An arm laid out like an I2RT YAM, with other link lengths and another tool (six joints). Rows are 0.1 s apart.
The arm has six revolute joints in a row. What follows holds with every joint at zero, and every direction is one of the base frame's.
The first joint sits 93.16 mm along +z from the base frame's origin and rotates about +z.
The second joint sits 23.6 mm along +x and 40 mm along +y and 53.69 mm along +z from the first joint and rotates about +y.
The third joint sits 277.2 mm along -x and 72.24 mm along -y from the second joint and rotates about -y.
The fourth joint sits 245 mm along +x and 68.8 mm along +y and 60 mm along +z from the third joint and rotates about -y.
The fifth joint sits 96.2 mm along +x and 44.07 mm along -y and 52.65 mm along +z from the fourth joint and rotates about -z.
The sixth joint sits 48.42 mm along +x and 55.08 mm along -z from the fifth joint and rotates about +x.
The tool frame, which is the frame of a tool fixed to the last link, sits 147 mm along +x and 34 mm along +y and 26 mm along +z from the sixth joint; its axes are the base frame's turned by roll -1.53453, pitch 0.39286 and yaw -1.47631 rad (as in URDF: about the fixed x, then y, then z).
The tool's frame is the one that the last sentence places.
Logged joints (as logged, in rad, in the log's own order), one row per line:
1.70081, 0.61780, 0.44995, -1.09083, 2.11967, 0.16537
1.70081, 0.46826, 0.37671, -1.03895, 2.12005, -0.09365
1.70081, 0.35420, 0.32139, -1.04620, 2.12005, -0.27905
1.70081, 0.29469, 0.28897, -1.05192, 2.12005, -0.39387
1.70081, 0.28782, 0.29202, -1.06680, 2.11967, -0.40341
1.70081, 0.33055, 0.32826, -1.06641, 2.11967, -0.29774
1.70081, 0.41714, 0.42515, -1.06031, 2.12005, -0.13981
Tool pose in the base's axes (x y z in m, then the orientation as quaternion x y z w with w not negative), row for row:
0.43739, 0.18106, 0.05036, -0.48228, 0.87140, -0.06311, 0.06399
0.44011, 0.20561, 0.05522, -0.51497, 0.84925, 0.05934, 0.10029
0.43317, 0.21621, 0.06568, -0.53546, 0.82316, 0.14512, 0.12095
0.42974, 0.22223, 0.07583, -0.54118, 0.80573, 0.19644, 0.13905
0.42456, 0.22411, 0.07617, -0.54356, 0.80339, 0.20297, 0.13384
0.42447, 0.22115, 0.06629, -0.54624, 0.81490, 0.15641, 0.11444
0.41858, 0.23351, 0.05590, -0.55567, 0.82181, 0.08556, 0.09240
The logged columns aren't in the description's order. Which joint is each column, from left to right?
Columns, left to right: joint 3, joint 6, joint 1, joint 4, joint 2, joint 5.
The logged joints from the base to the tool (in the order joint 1, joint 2, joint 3, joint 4, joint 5, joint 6), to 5 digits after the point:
0.44995, 2.11967, 1.70081, -1.09083, 0.16537, 0.61780
0.37671, 2.12005, 1.70081, -1.03895, -0.09365, 0.46826
0.32139, 2.12005, 1.70081, -1.04620, -0.27905, 0.35420
0.28897, 2.12005, 1.70081, -1.05192, -0.39387, 0.29469
0.29202, 2.11967, 1.70081, -1.06680, -0.40341, 0.28782
0.32826, 2.11967, 1.70081, -1.06641, -0.29774, 0.33055
0.42515, 2.12005, 1.70081, -1.06031, -0.13981, 0.41714

